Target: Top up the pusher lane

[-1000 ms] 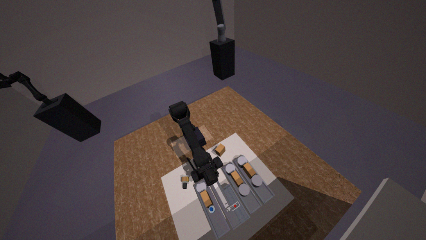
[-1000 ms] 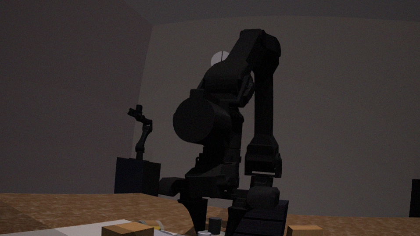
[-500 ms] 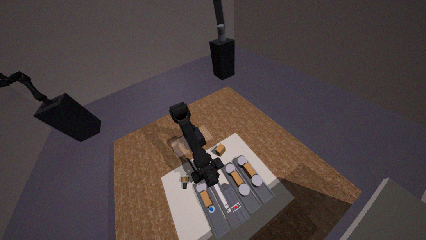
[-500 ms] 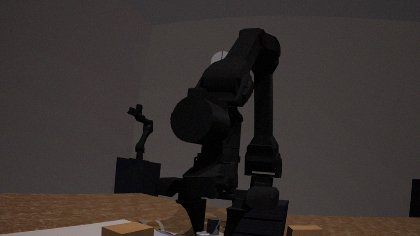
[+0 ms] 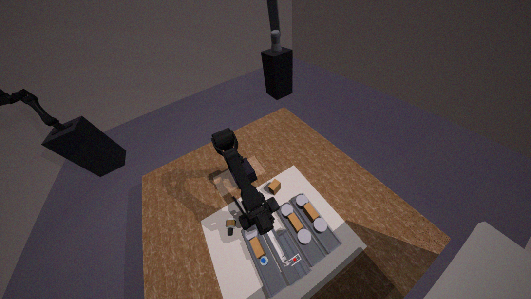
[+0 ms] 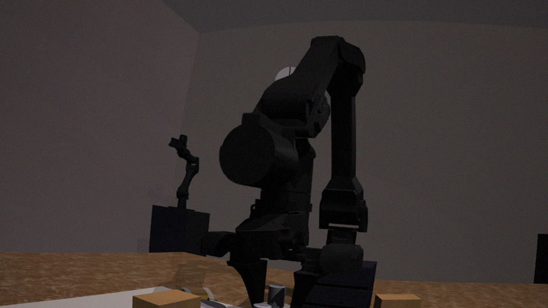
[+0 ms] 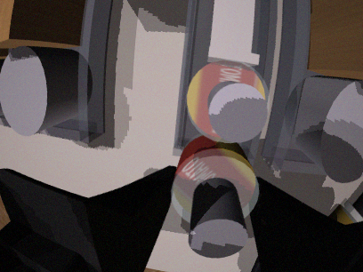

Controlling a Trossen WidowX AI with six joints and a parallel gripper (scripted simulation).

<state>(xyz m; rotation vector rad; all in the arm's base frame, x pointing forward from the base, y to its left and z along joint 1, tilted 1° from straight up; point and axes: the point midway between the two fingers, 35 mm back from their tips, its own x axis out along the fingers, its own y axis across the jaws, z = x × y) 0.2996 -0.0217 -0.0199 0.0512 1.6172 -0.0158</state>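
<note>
My gripper tip is 90 mm short of the white mat, 50 mm above it and 20 mm to the right of it. Also, from my gripper tip: brown cube: 150 mm to the left, 100 mm behind, 10 mm below; then black rod: 130 mm behind, 80 mm to the right, 40 mm below; then sprung lane: 180 mm ahead, 30 mm below, 20 mm to the left.
</note>
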